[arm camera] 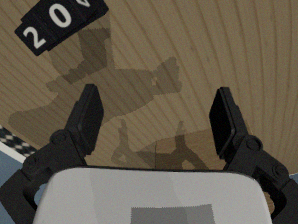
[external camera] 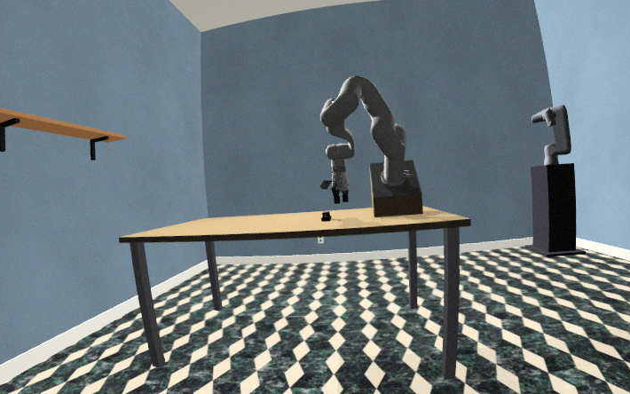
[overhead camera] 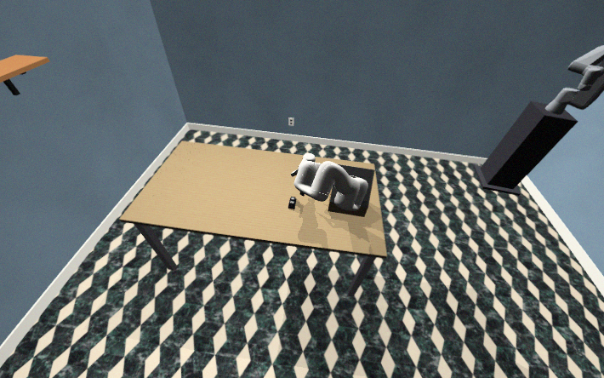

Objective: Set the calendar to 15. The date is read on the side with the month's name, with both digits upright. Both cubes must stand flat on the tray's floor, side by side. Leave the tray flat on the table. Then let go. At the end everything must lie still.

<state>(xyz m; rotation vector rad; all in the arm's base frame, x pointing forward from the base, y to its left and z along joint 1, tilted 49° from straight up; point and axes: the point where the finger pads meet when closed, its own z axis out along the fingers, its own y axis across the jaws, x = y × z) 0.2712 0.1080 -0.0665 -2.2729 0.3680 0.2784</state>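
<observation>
My gripper is now 80 mm short of the black digit cube, 60 mm above it and 50 mm to the right of it. From my hand the other things lie so: black cube: 90 mm to the left, 70 mm ahead, 60 mm below.
</observation>
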